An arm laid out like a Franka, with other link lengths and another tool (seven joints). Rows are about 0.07 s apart.
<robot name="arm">
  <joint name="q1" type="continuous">
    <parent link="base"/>
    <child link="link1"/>
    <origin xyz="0 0 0.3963"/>
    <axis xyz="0 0 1"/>
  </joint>
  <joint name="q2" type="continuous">
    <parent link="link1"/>
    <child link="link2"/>
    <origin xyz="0 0 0"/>
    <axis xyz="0 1 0"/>
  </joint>
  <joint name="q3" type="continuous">
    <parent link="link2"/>
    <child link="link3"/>
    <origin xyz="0 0 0.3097"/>
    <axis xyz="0 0 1"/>
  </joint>
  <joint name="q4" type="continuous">
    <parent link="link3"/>
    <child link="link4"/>
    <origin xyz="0.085 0 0"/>
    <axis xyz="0 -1 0"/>
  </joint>
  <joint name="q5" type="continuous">
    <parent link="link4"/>
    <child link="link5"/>
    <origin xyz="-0.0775 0 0.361"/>
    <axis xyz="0 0 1"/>
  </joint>
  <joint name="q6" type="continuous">
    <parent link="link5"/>
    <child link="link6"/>
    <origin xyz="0 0 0"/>
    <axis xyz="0 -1 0"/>
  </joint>
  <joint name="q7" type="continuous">
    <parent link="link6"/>
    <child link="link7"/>
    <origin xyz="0.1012 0 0"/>
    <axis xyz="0 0 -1"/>
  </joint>
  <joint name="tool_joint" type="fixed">
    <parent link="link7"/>
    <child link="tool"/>
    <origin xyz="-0.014 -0.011 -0.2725" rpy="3.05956 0 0.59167"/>
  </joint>
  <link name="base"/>
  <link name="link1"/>
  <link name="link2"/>
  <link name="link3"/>
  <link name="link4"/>
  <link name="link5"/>
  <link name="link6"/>
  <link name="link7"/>
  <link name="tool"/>
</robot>
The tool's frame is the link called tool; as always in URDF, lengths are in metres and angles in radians. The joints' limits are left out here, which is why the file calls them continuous.
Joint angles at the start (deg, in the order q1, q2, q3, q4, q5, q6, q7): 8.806 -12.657 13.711 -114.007 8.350 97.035 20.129
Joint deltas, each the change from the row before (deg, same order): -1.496 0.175 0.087 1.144 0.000 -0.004 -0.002; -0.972 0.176 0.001 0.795 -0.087 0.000 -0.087; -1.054 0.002 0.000 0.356 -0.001 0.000 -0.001; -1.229 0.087 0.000 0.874 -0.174 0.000 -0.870; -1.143 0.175 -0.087 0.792 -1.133 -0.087 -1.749; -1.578 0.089 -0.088 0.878 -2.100 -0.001 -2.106; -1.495 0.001 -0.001 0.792 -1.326 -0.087 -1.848; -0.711 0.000 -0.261 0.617 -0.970 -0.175 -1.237; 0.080 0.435 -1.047 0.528 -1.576 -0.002 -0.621; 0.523 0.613 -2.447 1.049 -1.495 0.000 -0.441; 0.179 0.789 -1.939 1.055 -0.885 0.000 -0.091; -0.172 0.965 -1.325 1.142 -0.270 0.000 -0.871; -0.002 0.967 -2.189 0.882 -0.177 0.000 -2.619; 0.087 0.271 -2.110 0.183 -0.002 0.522 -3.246
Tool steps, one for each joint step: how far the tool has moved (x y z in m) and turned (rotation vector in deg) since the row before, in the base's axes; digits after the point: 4 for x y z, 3 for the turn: 0.0099 -0.0076 0.0073 0.374 -0.889 -1.350; 0.0069 -0.0059 0.0047 0.181 -0.605 -0.828; 0.0049 -0.0071 0.0027 0.116 -0.334 -1.035; 0.0079 -0.0086 0.0060 0.158 -0.859 -0.291; 0.0083 -0.0135 0.0044 -0.772 -0.936 0.731; 0.0108 -0.0214 0.0059 -1.695 -1.395 0.772; 0.0079 -0.0172 0.0061 -1.091 -1.032 0.557; 0.0047 -0.0119 0.0048 -0.795 -0.644 0.410; 0.0060 -0.0146 0.0014 -1.218 -0.387 -0.134; 0.0091 -0.0220 0.0045 -0.805 -0.671 -1.249; 0.0079 -0.0183 0.0025 -0.361 -0.380 -1.525; 0.0075 -0.0137 0.0012 0.066 -0.163 -0.561; 0.0067 -0.0204 -0.0010 0.147 0.181 0.477; 0.0046 -0.0187 0.0001 0.216 -0.309 1.262
